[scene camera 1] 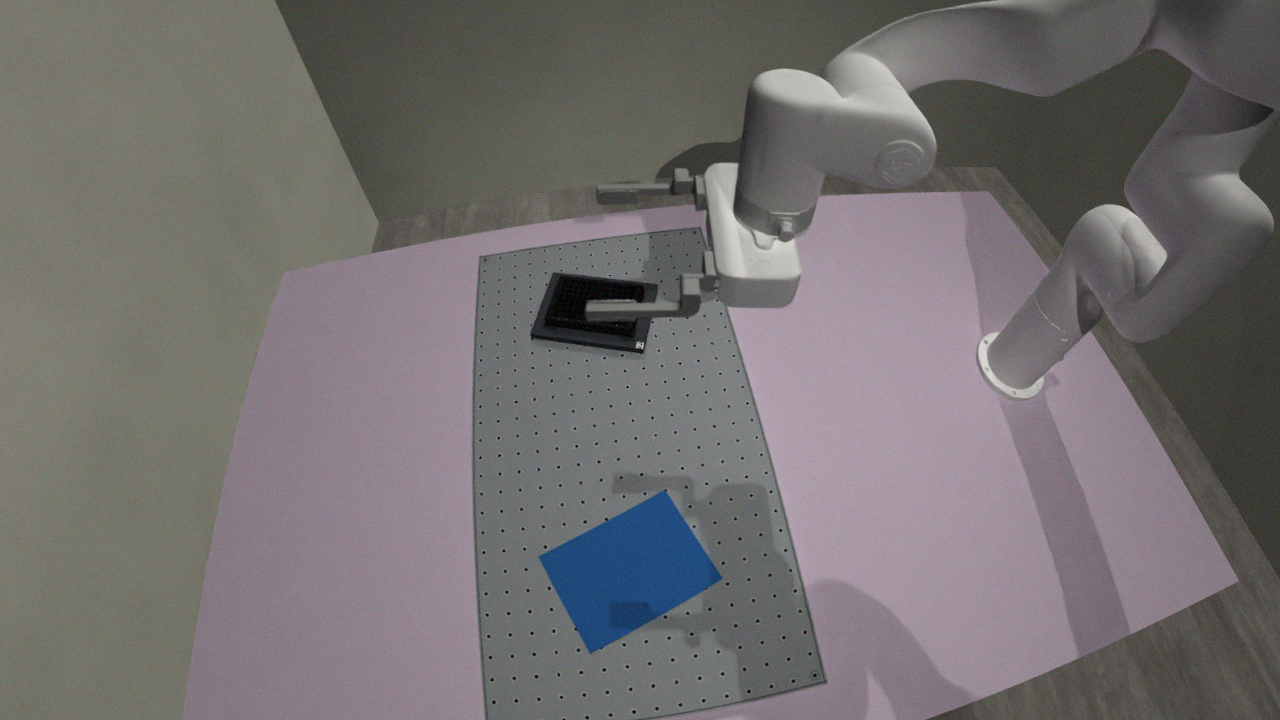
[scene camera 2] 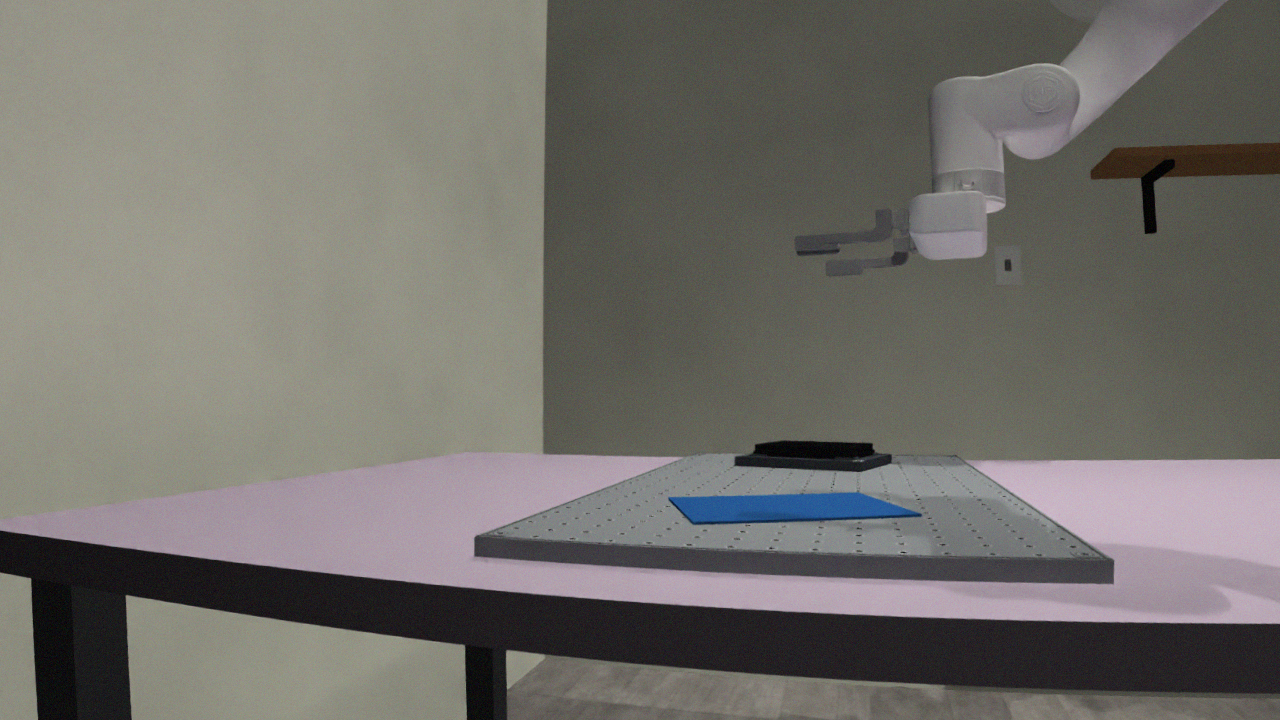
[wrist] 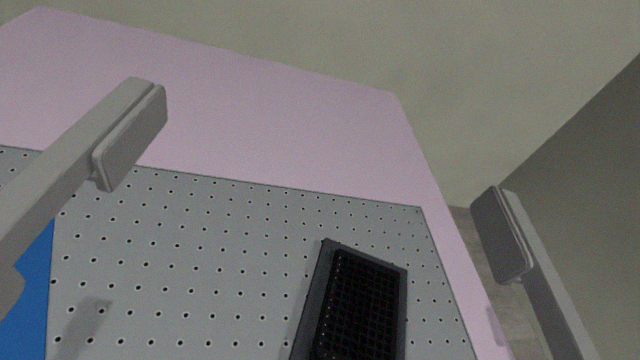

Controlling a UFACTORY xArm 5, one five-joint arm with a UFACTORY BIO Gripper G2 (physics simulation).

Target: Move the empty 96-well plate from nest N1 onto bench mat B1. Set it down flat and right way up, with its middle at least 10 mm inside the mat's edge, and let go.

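Places are measured from the arm's base along level axes (x left, y up, z ahead), in metres.
Where they show: hand at its tool point: (scene camera 1: pixel 614 246) (scene camera 2: pixel 832 257) (wrist: pixel 337 188); arm's base at its link origin: (scene camera 1: pixel 1008 367).
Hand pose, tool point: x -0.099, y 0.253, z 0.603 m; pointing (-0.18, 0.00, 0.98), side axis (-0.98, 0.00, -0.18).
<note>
Things, the pixels of their top centre, and the offset from my tool point. Level surfaces: height alone.
- black 96-well plate at its top centre: (wrist: pixel 363 308) (scene camera 2: pixel 814 443) (scene camera 1: pixel 594 301) dz +0.025, dx -0.114, dy -0.214 m
- dark grey nest N1 at its top centre: (wrist: pixel 359 311) (scene camera 2: pixel 814 452) (scene camera 1: pixel 594 306) dz +0.025, dx -0.114, dy -0.225 m
- blue bench mat B1 at its surface level: dy -0.238 m
- grey perforated board at its surface level: dy -0.240 m
- pink table at its surface level: dy -0.253 m
The black 96-well plate (scene camera 1: pixel 569 302) (scene camera 2: pixel 812 448) (wrist: pixel 367 305) sits in the dark grey nest N1 (scene camera 1: pixel 586 341) (scene camera 2: pixel 796 462) (wrist: pixel 324 272), flat as far as the views show. The blue bench mat B1 (scene camera 1: pixel 626 555) (scene camera 2: pixel 787 508) (wrist: pixel 35 302) lies flat, turned at an angle, nearer the front in scene camera 2. My gripper (scene camera 1: pixel 613 251) (scene camera 2: pixel 829 256) (wrist: pixel 317 187) is open and empty, its fingers level and spread wide. It is high above the table; in the scene camera 1 view one finger hides part of the plate. The lower part of the plate is cut off in the wrist view.
A grey perforated board (scene camera 1: pixel 537 429) (scene camera 2: pixel 993 537) (wrist: pixel 200 280) carries the nest and the mat on the pink table (scene camera 1: pixel 358 429) (scene camera 2: pixel 358 501) (wrist: pixel 250 125). The arm's base (scene camera 1: pixel 1011 380) stands at the right in the scene camera 1 view. A wall shelf (scene camera 2: pixel 1199 161) is at the back right.
</note>
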